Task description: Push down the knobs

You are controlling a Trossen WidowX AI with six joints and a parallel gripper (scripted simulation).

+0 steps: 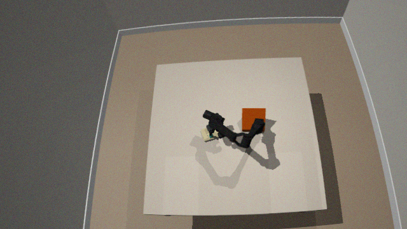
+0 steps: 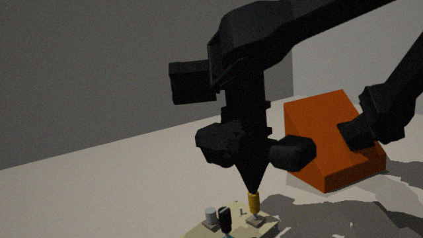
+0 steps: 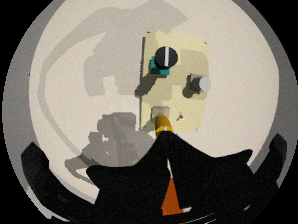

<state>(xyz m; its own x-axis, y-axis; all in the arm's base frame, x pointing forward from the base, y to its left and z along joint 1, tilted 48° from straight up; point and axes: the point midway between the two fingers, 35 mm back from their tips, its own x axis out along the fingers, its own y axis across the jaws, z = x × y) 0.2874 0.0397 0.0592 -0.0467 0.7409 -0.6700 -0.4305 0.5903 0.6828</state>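
My gripper tip is now 6 cm short of the black knob and 3 cm to the right of it. Also, from my gripper tip: yellow knob: 1 cm below.
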